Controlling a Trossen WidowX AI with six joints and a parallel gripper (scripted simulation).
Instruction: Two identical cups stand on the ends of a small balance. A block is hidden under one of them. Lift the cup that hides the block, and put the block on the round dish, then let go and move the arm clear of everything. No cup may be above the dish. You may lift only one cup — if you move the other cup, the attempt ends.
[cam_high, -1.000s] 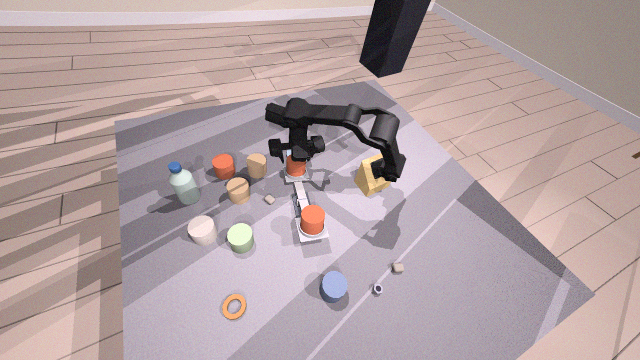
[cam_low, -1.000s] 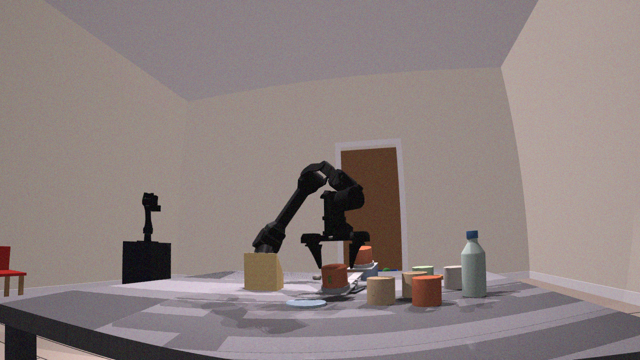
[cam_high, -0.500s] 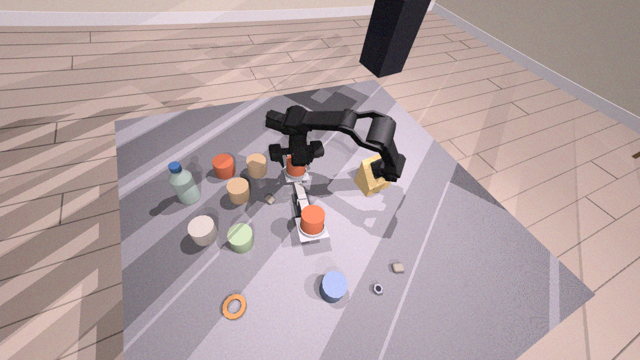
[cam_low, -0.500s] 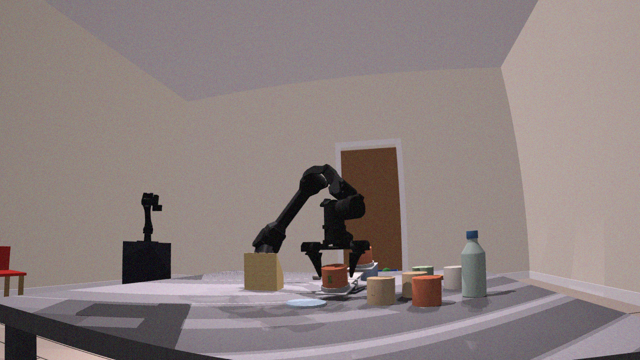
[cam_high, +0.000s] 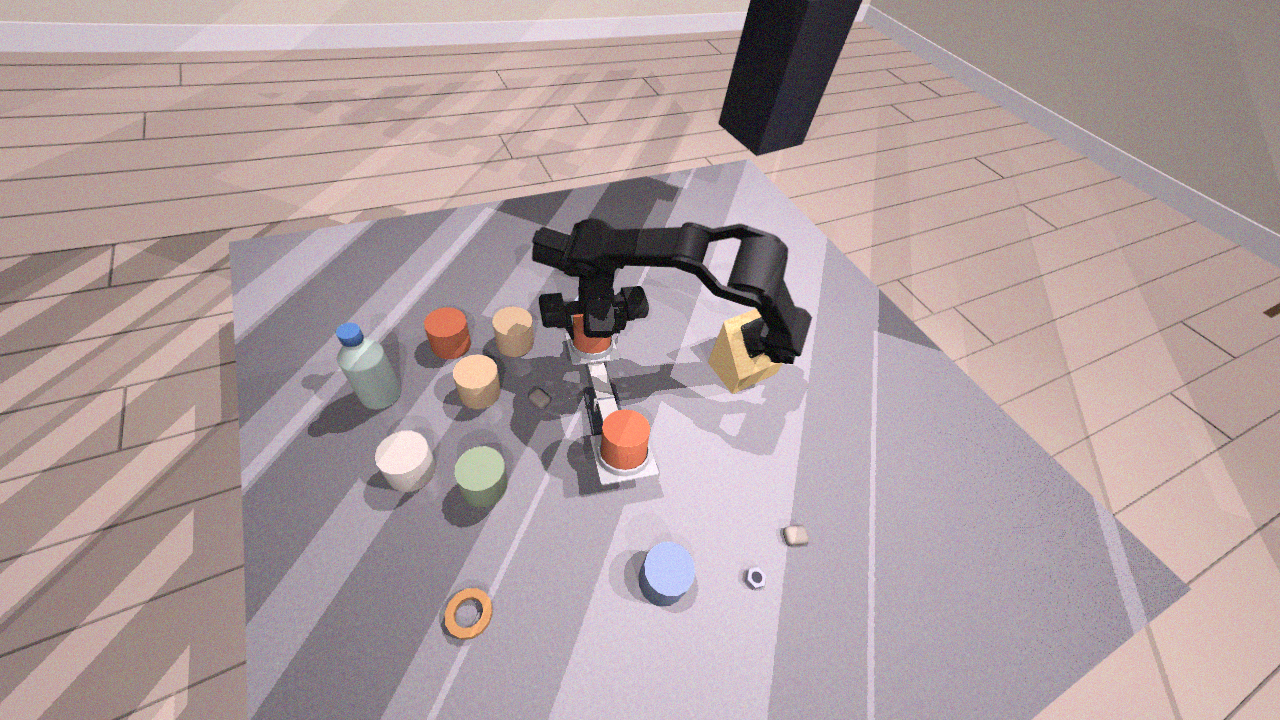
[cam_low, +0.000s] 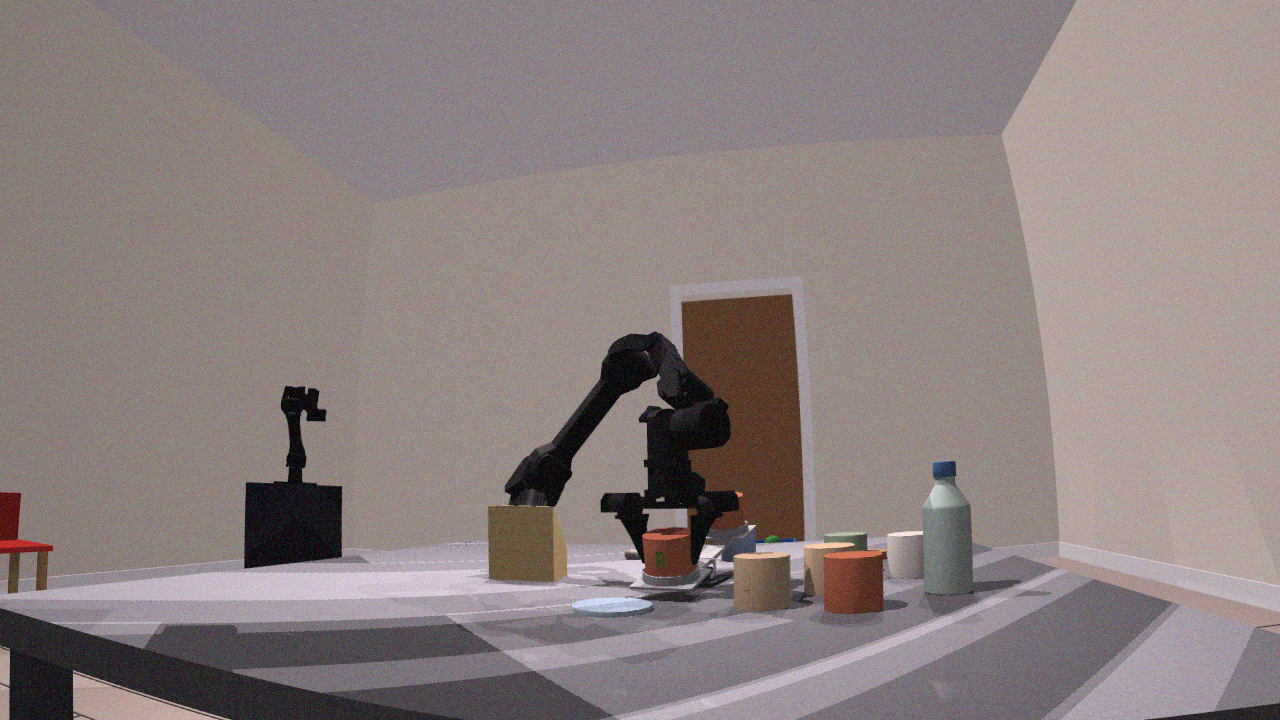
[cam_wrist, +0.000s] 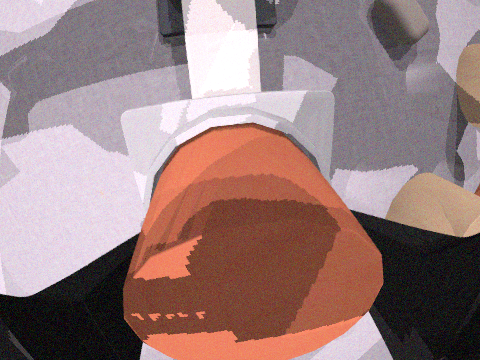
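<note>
My gripper tip is now 7 cm past the round pale blue dish, 9 cm to the left of it and 4 cm above it. Also, from my gripper tip: balance (4 cm ahead, 13 cm to the left, 1 cm below); teal block (1 cm below); green cup (29 cm ahead, 17 cm to the left, 1 cm below).
</note>
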